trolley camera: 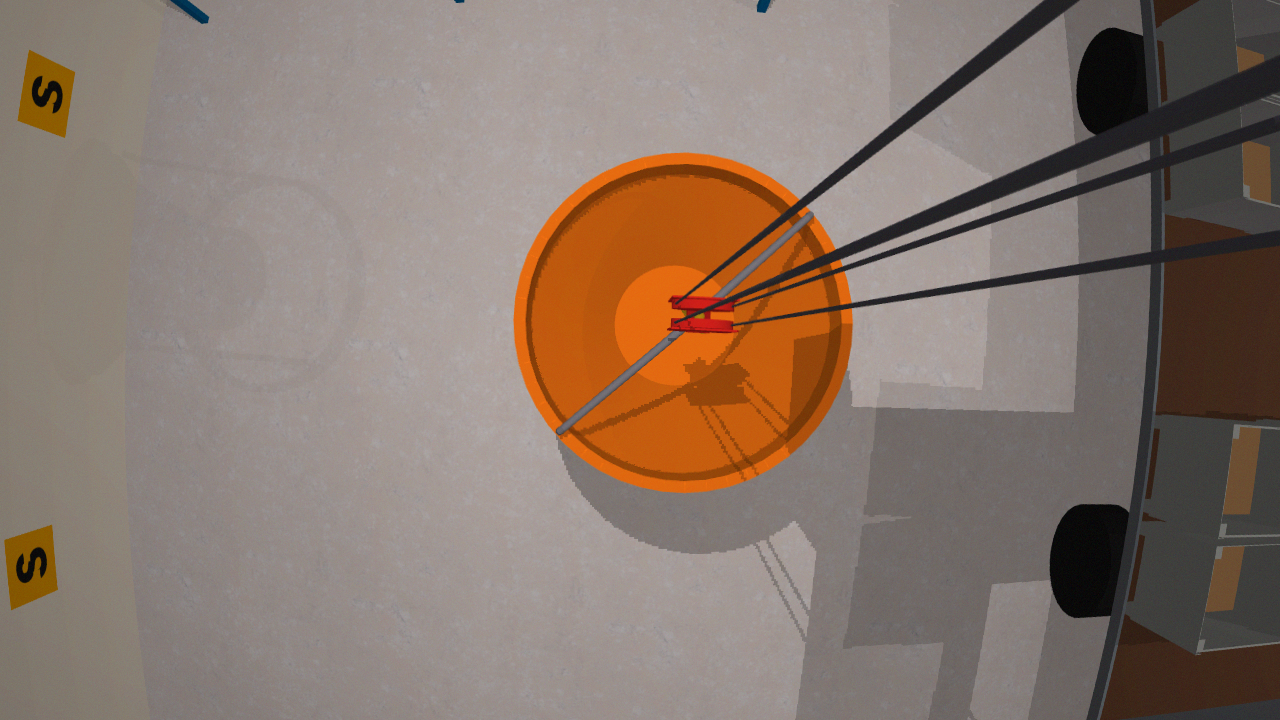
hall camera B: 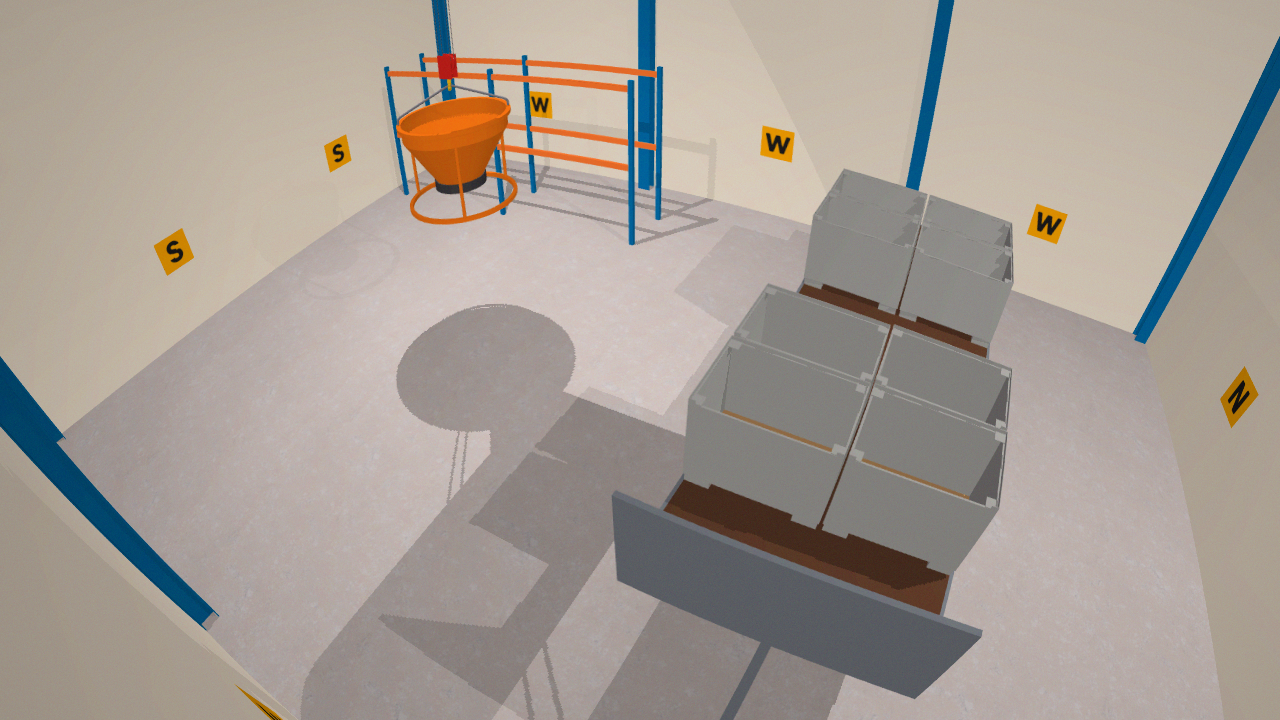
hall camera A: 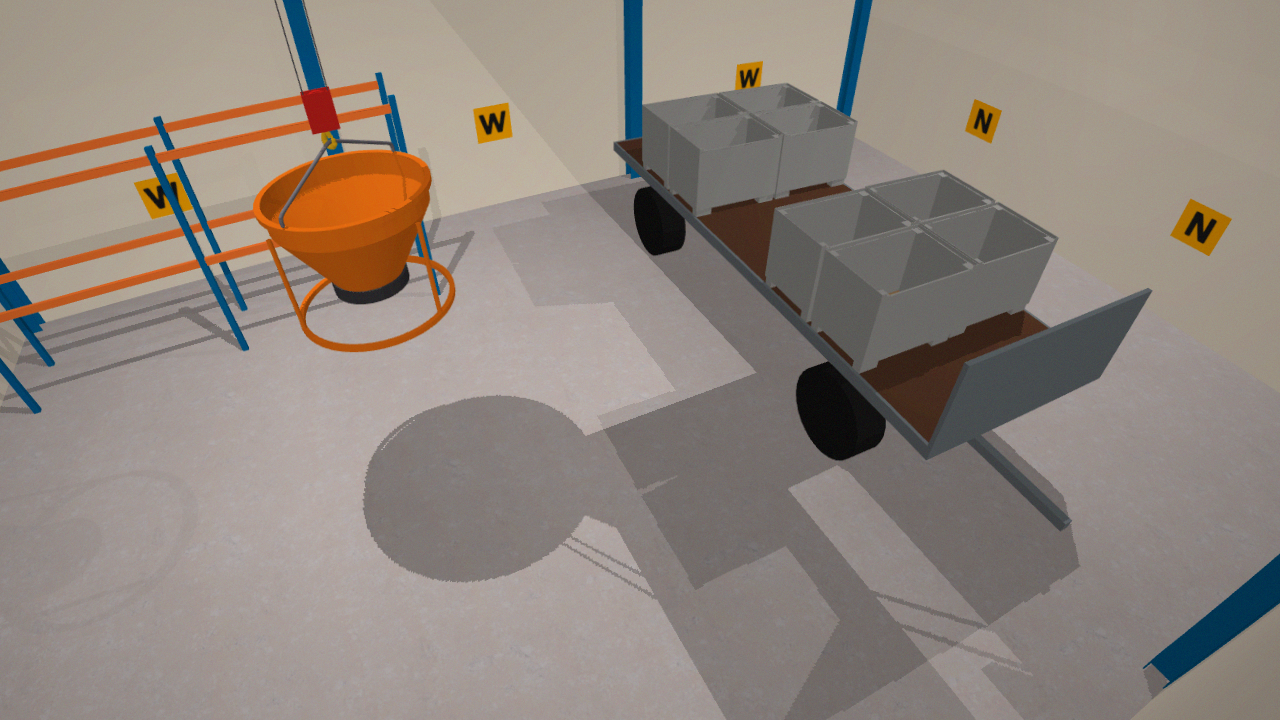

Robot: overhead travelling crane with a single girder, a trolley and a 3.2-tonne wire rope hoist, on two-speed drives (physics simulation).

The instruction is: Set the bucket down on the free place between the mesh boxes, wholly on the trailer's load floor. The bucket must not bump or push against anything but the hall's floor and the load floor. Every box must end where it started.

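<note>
The orange bucket [hall camera A: 358, 259] [hall camera B: 456, 147] [trolley camera: 581, 268] hangs upright and clear of the floor, well to one side of the trailer. My gripper, the hook [hall camera A: 329, 141] [hall camera B: 449, 85] [trolley camera: 696, 314] under the red block, holds its grey bail. Brown load floor [hall camera A: 742, 228] [hall camera B: 877, 313] [trolley camera: 1221, 331] shows between the two groups of grey mesh boxes. The far group [hall camera A: 725, 170] [hall camera B: 859, 259] [trolley camera: 1208, 116] and the near group [hall camera A: 850, 313] [hall camera B: 760, 456] [trolley camera: 1190, 474] stand on the trailer. In the trolley camera view the gap is right of the bucket, about level with it.
A rack with blue posts [hall camera A: 193, 241] [hall camera B: 631, 205] and orange beams stands along the W wall, behind the bucket in the hall views. A grey headboard [hall camera A: 1038, 376] [hall camera B: 787, 600] rises at the trailer's near end. Black wheels [hall camera A: 836, 411] [trolley camera: 1087, 559] stand along its side.
</note>
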